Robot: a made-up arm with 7 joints.
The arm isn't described. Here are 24 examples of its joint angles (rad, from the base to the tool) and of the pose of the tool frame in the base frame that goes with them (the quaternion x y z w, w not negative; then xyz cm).
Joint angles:
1: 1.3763 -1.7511 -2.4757 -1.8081 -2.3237 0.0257 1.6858
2: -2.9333 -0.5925 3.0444 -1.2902 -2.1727 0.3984 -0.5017
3: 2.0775 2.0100 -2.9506 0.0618 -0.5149 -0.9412 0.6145
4: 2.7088 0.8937 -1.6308 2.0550 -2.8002 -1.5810 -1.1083
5: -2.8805 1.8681 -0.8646 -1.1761 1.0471 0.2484 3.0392
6: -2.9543 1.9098 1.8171 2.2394 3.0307 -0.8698 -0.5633
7: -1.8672 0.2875 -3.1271 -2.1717 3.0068 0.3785 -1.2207
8: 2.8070 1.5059 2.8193 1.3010 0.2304 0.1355 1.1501
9: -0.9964 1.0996 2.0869 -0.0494 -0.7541 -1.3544 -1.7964
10: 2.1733 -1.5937 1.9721 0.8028 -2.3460 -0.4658 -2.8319
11: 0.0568 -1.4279 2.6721 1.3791 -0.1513 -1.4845 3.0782
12: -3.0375 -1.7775 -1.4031 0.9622 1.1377 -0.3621 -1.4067
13: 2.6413 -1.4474 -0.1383 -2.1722 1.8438 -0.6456 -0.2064
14: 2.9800 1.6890 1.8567 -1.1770 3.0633 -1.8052 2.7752
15: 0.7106 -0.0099 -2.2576 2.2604 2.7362 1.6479 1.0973
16: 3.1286 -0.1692 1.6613 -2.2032 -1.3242 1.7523 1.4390
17: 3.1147 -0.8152 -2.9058 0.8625 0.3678 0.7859 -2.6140
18: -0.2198 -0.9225 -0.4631 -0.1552 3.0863 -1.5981 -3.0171
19: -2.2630 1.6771 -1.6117 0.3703 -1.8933 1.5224 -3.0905
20: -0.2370 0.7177 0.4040 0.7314 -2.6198 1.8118 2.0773
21: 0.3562 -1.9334 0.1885 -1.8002 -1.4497 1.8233 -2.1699
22: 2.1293 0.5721 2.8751 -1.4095 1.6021 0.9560 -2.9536
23: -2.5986 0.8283 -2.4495 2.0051 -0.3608 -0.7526 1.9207
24: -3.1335 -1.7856 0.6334 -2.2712 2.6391 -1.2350 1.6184
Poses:
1: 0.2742 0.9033 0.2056 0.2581 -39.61 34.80 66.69
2: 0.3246 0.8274 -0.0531 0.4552 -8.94 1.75 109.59
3: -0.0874 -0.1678 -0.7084 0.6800 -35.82 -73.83 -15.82
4: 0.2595 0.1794 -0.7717 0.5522 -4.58 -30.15 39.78
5: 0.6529 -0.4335 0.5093 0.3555 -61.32 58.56 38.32
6: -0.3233 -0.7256 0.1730 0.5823 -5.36 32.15 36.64
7: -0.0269 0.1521 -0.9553 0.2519 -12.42 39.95 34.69
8: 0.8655 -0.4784 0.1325 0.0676 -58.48 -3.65 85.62
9: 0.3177 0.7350 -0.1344 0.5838 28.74 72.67 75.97
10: 0.1620 0.3918 -0.6027 0.6761 15.32 85.62 9.29
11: 0.7517 0.1296 0.5927 0.2586 -74.36 -9.86 9.55
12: 0.1710 -0.5513 -0.7833 0.2306 73.62 -47.59 19.91
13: -0.1242 0.2379 0.8840 0.3827 23.29 12.90 -7.36
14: 0.5912 0.3858 0.3583 0.6110 -68.18 -34.94 16.92
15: 0.1331 -0.9274 0.2438 0.2506 7.09 35.90 67.53
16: -0.8214 0.2308 -0.5126 0.0963 -9.92 -27.73 64.74
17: -0.3366 -0.2283 0.2802 0.8695 80.32 -11.73 52.02
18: 0.9289 0.1374 -0.2032 0.2774 -62.96 -11.99 91.74
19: 0.2729 0.9392 -0.2078 0.0185 -60.69 61.47 36.66
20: 0.7795 0.4607 -0.0436 0.4221 63.02 13.83 84.43
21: 0.8077 -0.0329 0.0024 0.5887 -20.31 26.27 -10.59
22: 0.2828 -0.5973 -0.7288 0.1790 -13.43 -66.72 56.61
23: -0.2278 0.8647 0.3757 0.2432 -20.30 -26.66 81.78
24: -0.2195 -0.4789 -0.5905 0.6114 22.49 -27.10 -2.61
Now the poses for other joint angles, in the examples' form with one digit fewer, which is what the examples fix.
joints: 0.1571 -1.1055 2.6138 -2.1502 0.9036 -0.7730 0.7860
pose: -0.721 -0.273 0.434 0.466 3.6 10.9 71.2
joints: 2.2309 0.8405 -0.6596 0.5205 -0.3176 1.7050 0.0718
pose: -0.363 -0.153 0.622 0.676 -26.3 -65.5 64.0
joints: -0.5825 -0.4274 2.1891 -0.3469 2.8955 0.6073 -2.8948
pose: 0.580 -0.709 0.393 0.083 -34.6 2.3 121.0
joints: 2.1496 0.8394 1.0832 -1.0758 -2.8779 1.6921 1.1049
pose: 0.418 0.010 -0.848 0.326 12.8 -41.9 79.1
